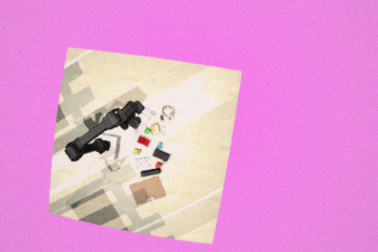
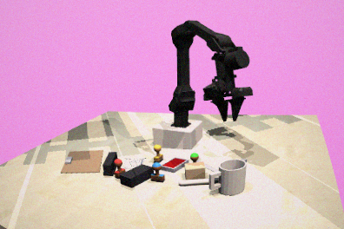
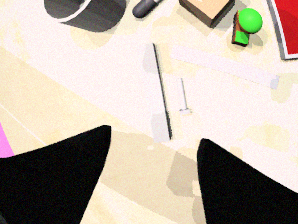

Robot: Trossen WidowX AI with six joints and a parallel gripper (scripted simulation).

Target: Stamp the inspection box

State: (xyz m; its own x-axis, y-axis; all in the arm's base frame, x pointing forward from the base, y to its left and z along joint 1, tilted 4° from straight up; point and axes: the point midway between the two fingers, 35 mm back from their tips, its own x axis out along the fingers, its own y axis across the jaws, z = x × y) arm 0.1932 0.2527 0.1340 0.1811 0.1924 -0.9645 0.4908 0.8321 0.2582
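My gripper tip is 14 cm above the green-knobbed stamp, 10 cm to the left of it and 5 cm short of it. From my gripper tip the other things lie so: tan block 14 cm below, 11 cm ahead, 8 cm to the right; then red ink pad 19 cm to the right, 16 cm below, 4 cm ahead; then marker 15 cm below, 14 cm ahead, 3 cm to the right.
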